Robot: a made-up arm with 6 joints.
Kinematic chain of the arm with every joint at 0, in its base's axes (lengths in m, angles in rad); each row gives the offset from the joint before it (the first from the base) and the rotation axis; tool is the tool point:
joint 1: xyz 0 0 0.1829 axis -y
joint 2: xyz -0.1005 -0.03 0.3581 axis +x
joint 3: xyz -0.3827 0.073 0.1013 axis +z
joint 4: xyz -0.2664 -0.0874 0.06 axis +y
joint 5: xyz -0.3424 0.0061 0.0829 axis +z
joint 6: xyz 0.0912 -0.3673 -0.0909 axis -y
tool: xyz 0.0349 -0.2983 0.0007
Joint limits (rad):
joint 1: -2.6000..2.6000
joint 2: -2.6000..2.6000
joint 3: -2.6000..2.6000
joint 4: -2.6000..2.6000
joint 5: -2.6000..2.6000
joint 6: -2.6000..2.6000
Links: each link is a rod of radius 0.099 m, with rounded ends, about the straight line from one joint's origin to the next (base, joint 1, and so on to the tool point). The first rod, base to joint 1, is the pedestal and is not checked.
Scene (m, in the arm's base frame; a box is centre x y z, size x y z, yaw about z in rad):
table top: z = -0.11
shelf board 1: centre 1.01 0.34 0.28 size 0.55 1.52 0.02 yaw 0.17
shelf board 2: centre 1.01 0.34 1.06 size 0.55 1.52 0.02 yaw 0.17
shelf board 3: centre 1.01 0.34 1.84 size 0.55 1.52 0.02 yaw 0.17
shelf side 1: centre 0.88 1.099 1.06 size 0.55 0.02 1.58 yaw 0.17
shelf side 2: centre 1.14 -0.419 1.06 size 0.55 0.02 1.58 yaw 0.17
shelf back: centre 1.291 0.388 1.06 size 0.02 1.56 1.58 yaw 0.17
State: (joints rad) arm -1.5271 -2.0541 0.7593 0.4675 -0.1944 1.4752
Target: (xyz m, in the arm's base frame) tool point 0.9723 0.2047 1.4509
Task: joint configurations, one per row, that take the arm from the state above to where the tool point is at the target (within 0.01 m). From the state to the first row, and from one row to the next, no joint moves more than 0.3 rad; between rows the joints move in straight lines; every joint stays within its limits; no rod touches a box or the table.
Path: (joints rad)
1: -1.3142 -2.2361 0.6781 0.7365 -0.2083 1.7246
2: -1.1014 -2.4180 0.5969 1.0056 -0.2222 1.9740
3: -0.8885 -2.6000 0.5157 1.2746 -0.2361 2.2234
4: -0.9846 -2.3324 0.5007 0.9927 -0.3042 2.0397
5: -1.0807 -2.0647 0.4856 0.7108 -0.3723 1.8559
6: -1.1769 -1.7971 0.4706 0.4288 -0.4404 1.6721
7: -1.2730 -1.5295 0.4556 0.1469 -0.5085 1.4884

